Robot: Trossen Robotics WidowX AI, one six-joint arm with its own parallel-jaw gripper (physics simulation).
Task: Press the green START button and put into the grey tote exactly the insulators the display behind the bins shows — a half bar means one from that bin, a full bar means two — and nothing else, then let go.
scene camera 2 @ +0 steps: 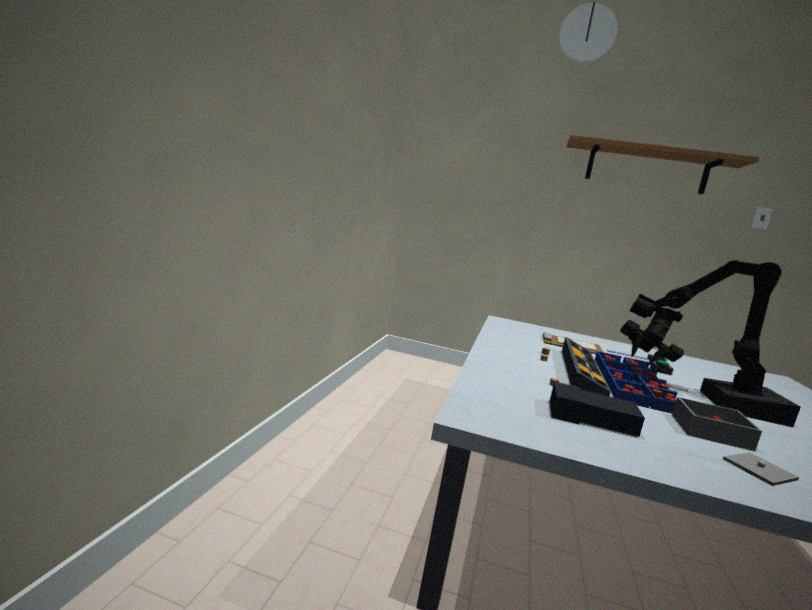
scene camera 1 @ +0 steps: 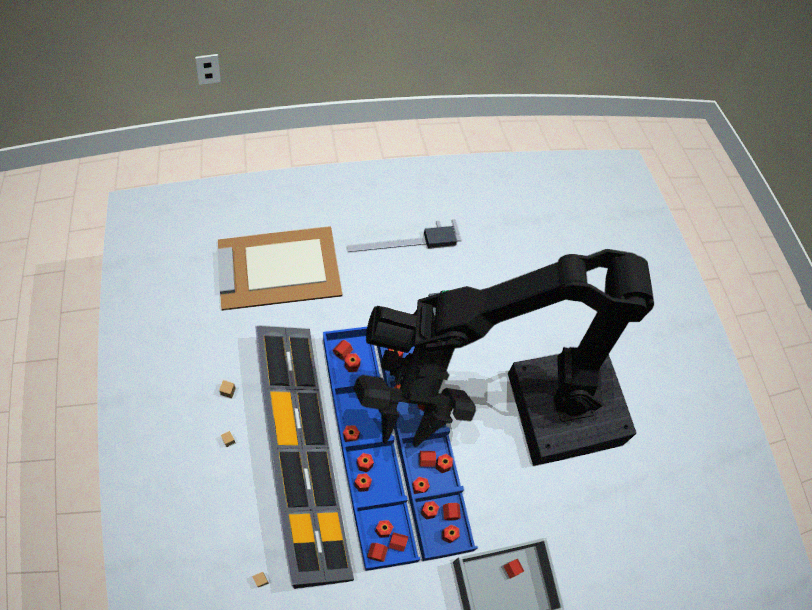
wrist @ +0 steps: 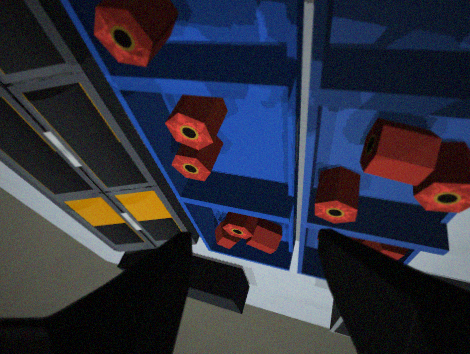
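Note:
My gripper (scene camera 1: 401, 441) (scene camera 2: 645, 362) (wrist: 255, 241) is open and empty, pointing down above the middle of the blue bins. The display (scene camera 1: 283, 418) (wrist: 92, 210) shows a full left bar in the second cell from the top in scene view 1, two half bars in the bottom cell, and dark bars elsewhere. Red insulators (scene camera 1: 351, 432) (wrist: 189, 132) lie in the bins; the arm hides part of the upper right bins. The grey tote (scene camera 1: 552, 571) (scene camera 2: 714, 430) holds one red insulator (scene camera 1: 513, 567) (scene camera 2: 717, 418). The green START button (scene camera 2: 662, 362) is mostly hidden by the arm.
A black box (scene camera 2: 594, 410) (wrist: 220, 280) stands near the display's end. A clipboard (scene camera 1: 333, 262) and a caliper (scene camera 1: 439, 236) lie beyond the bins. Small wooden cubes (scene camera 1: 227, 388) lie behind the display. A flat plate with a knob (scene camera 2: 745, 464) lies near the tote.

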